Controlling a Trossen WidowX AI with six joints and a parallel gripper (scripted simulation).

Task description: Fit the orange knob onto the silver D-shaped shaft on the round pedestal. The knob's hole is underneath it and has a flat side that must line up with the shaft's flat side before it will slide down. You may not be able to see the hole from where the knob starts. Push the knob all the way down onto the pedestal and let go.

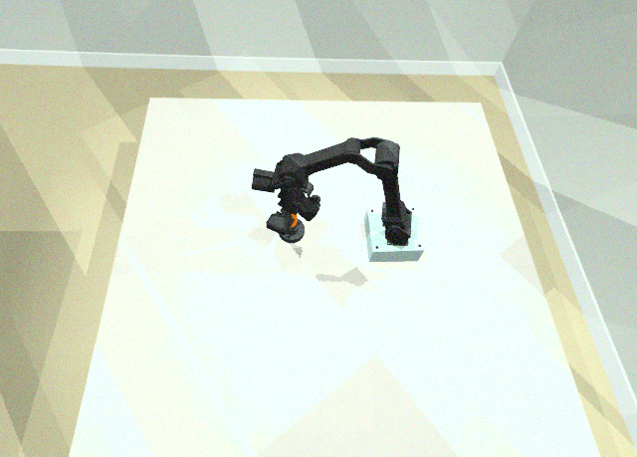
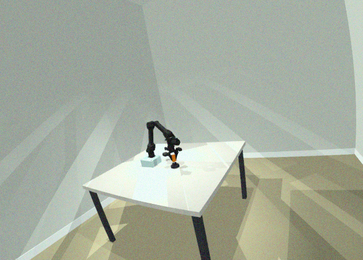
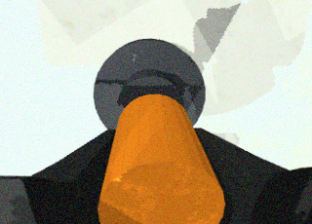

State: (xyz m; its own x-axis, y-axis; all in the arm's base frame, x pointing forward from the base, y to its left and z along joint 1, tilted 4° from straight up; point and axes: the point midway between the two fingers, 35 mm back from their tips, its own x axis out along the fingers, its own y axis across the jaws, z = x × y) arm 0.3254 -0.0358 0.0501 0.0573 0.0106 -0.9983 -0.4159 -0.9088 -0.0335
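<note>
Now: the orange knob 30 mm above my gripper tip. Round my gripper tip: round pedestal 40 mm below.
</note>
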